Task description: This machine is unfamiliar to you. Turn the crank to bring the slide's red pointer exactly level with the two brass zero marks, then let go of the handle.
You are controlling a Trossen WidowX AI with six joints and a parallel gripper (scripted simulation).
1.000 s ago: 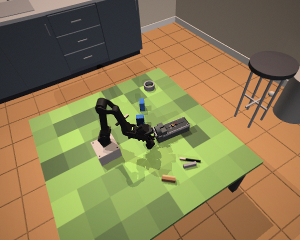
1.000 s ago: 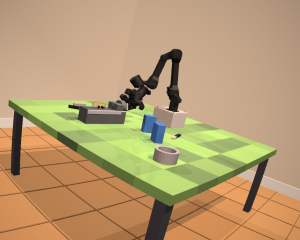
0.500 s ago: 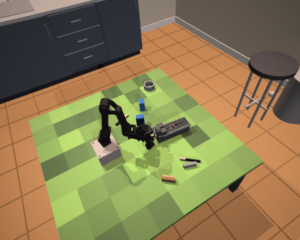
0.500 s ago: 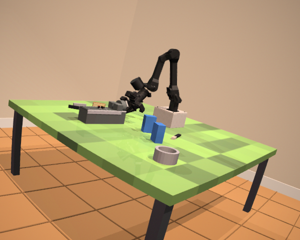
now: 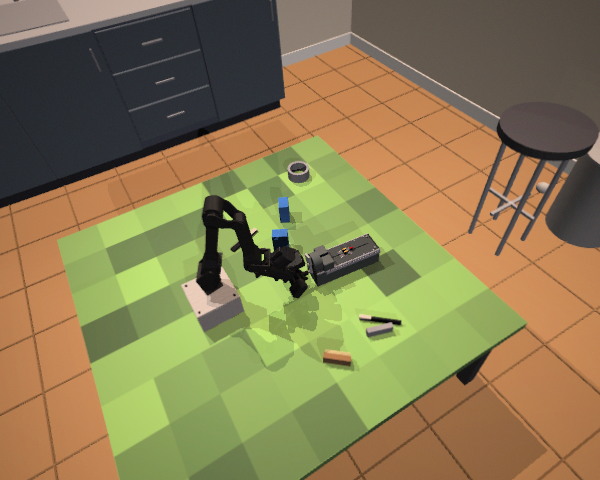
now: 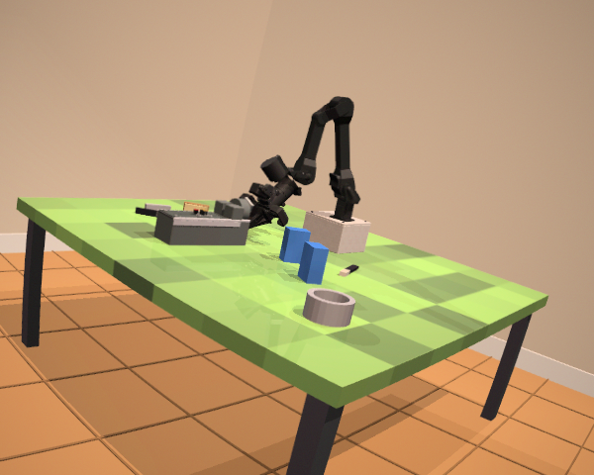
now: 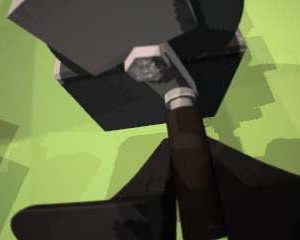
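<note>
Now: the red pointer 19 cm ahead of my gripper tip, 4 cm to the right of it and 4 cm above it. The rest, counted from my gripper tip: crank handle: 2 cm behind, 1 cm to the left, 2 cm above; then grey bar: 5 cm ahead, 32 cm to the right, 2 cm below; then wooden block: 12 cm behind, 29 cm to the right, 2 cm below.
</note>
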